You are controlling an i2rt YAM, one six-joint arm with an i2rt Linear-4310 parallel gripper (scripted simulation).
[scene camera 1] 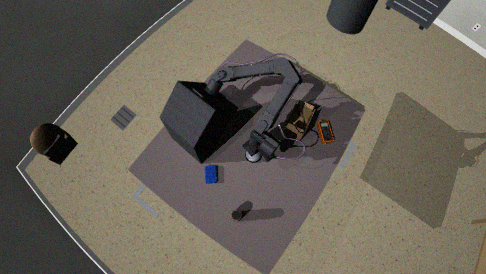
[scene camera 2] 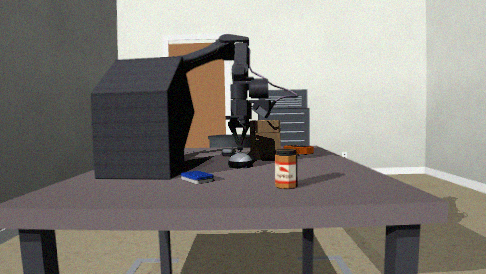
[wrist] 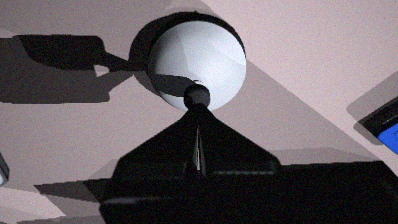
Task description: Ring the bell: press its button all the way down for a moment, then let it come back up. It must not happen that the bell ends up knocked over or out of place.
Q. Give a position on a jar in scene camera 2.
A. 285, 159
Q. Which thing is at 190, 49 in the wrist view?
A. A bell.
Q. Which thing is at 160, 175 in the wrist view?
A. My gripper.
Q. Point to a brown cardboard box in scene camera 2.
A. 265, 137
